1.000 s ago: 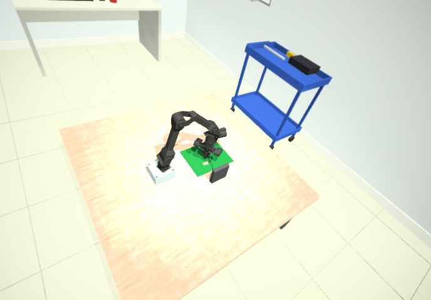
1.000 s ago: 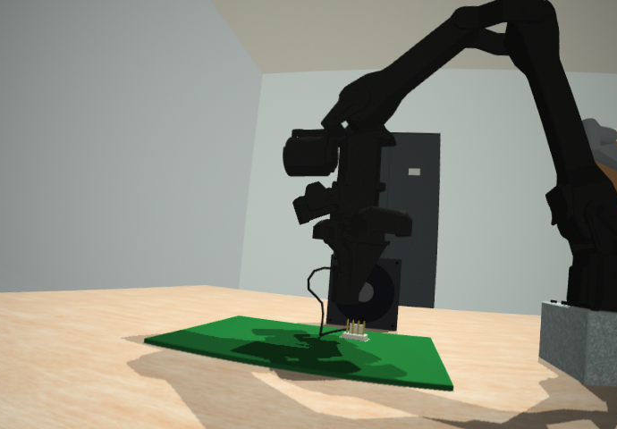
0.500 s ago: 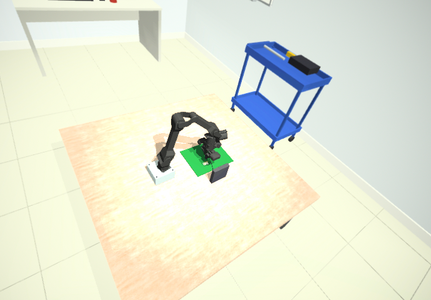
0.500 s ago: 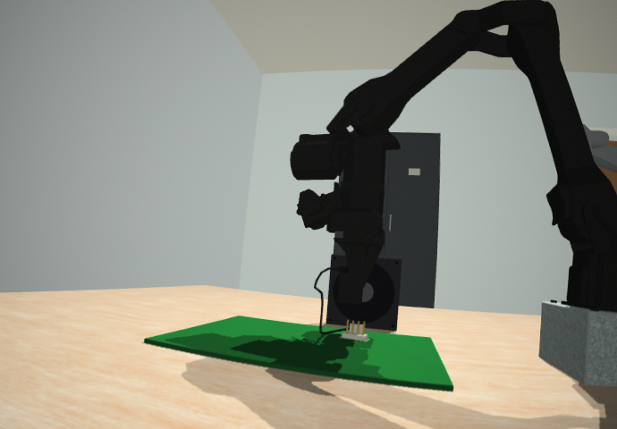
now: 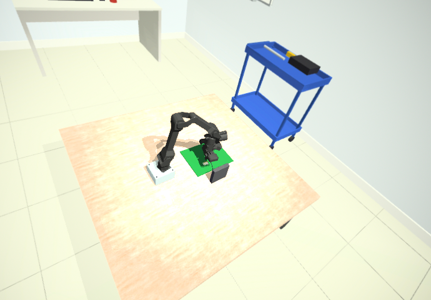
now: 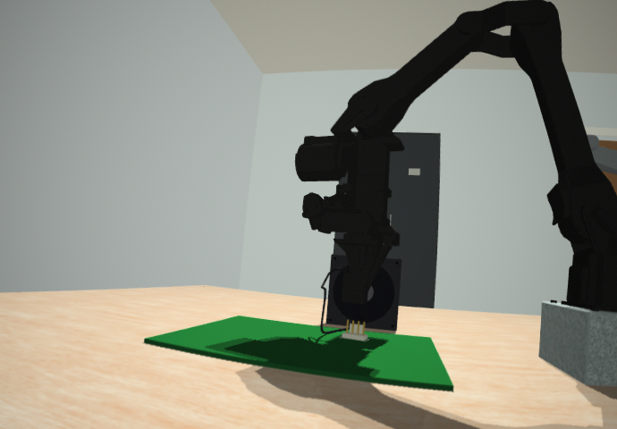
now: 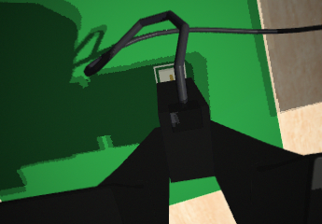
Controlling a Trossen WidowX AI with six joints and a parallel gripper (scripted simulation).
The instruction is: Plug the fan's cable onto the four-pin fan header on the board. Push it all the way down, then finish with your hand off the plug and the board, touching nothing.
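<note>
Now: the white four-pin header 6 cm below my gripper tip. The rest, counted from my gripper tip: green board 8 cm below, 6 cm ahead, 4 cm to the left; black fan 14 cm to the right, 2 cm behind; black plug 1 cm ahead, 1 cm above.
</note>
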